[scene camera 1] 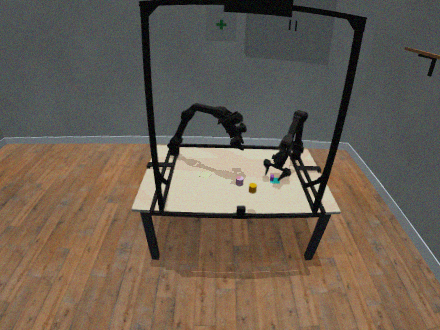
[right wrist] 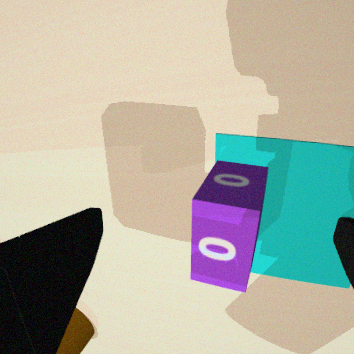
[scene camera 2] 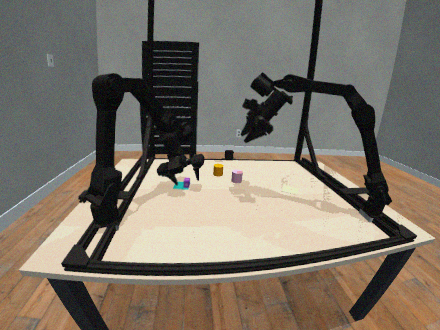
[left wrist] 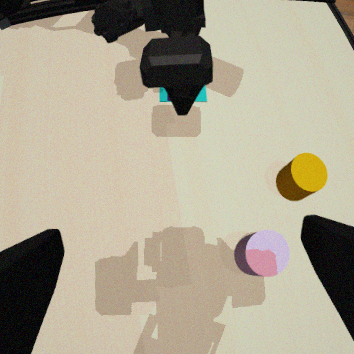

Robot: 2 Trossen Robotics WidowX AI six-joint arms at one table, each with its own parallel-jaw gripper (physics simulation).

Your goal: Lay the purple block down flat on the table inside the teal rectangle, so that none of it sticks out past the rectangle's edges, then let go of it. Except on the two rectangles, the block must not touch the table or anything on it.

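Frame: origin at the left arm's base, x right, y ahead, z up, level; millimetres.
Seen in the pictures: left gripper, fingertip midpoint: (scene camera 1: 243, 146) (scene camera 2: 242, 138) (left wrist: 183, 235); right gripper, fingertip midpoint: (scene camera 1: 271, 178) (right wrist: 222, 225) (scene camera 2: 187, 182) (left wrist: 182, 90); left arm's base at its link origin: (scene camera 1: 174, 153) (scene camera 2: 372, 212); right arm's base at its link origin: (scene camera 1: 295, 158) (scene camera 2: 106, 220) (left wrist: 10, 3).
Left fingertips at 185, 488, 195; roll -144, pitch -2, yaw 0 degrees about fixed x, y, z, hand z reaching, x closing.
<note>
Pixels of each thing's top centre, then the offset from my left fingertips to it, as dx, dy, dz. "pt": a spot on its surface instead.
- purple block at its top centre: (right wrist: 220, 249) (scene camera 2: 186, 179) (scene camera 1: 272, 175) +23, +204, -182
- teal rectangle at a spot on its surface: (right wrist: 315, 215) (scene camera 2: 179, 185) (scene camera 1: 276, 180) pt +25, +234, -213
- yellow cylinder at its top centre: (left wrist: 309, 171) (scene camera 2: 218, 165) (scene camera 1: 253, 185) +155, +75, -169
- pink-lilac cylinder at its top centre: (left wrist: 267, 252) (scene camera 2: 237, 171) (scene camera 1: 239, 178) +94, -6, -168
- pale yellow rectangle at a spot on its surface: (scene camera 2: 289, 190) (scene camera 1: 206, 174) pt +15, -226, -213
The purple block (scene camera 1: 272, 177) (scene camera 2: 187, 183) (right wrist: 222, 235) rests on the teal rectangle (scene camera 1: 274, 181) (scene camera 2: 179, 187) (left wrist: 201, 95) (right wrist: 315, 215), long side down. In the right wrist view it lies along the rectangle's left edge, about flush with it, and I see no clear overhang; its body hides part of that edge. My right gripper (scene camera 1: 273, 175) (scene camera 2: 187, 180) (right wrist: 222, 225) is open and low, its fingers apart on either side of the block and not touching it. In the left wrist view its finger hides most of the block. My left gripper (scene camera 1: 240, 146) (scene camera 2: 257, 136) (left wrist: 183, 235) is open and empty, high above the table.
A yellow cylinder (scene camera 1: 252, 188) (scene camera 2: 218, 170) (left wrist: 309, 172) (right wrist: 75, 330) and a pink-lilac cylinder (scene camera 1: 240, 181) (scene camera 2: 237, 176) (left wrist: 267, 253) stand upright near the middle. A pale yellow rectangle (scene camera 1: 205, 175) (scene camera 2: 289, 190) lies beyond them, away from the teal one. A black frame surrounds the table.
</note>
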